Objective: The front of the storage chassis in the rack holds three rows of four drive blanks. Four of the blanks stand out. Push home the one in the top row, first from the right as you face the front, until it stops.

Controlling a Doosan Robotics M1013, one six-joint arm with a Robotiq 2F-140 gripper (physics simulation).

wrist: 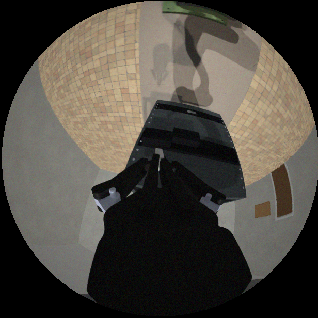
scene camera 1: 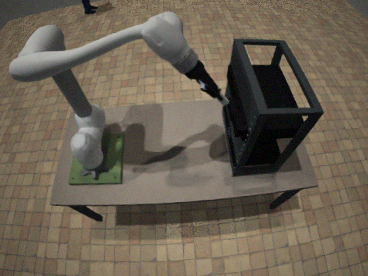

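Pixels of known places: gripper, fingertip midpoint: [scene camera 1: 226, 103]; arm's base, origin of the base link: [scene camera 1: 95, 161].
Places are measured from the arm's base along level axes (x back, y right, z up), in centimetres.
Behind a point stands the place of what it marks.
My gripper [scene camera 1: 226, 101] @[z 53.7, x -76.4, y 15.4 cm] [wrist: 157, 153] is shut and empty, with its pale fingertips together. In the scene view the tips are at the rack's front side, near its upper part; whether they touch anything cannot be told. The storage chassis [scene camera 1: 274, 85] @[z 44.4, x -110.1, y 1.3 cm] shows as a black body inside the dark rack [scene camera 1: 291, 111] @[z 59.8, x -98.5, y 29.4 cm] [wrist: 229, 137]. In the wrist view the tips lie over the left part of the rack's front, just below a black band with a dark raised block. The single drive blanks are too dark to tell apart, and the fingers hide part of the front.
The rack stands on the right end of the brown table [scene camera 1: 165, 187] @[z -2.9, x -43.1, y 25.3 cm] [wrist: 155, 30]. The arm's base is on a green plate [scene camera 1: 112, 172] @[z -0.3, x -11.6, y 9.8 cm] [wrist: 195, 12] at the table's left end. The rack's open upper frame rises beside the gripper. Tiled floor surrounds the table.
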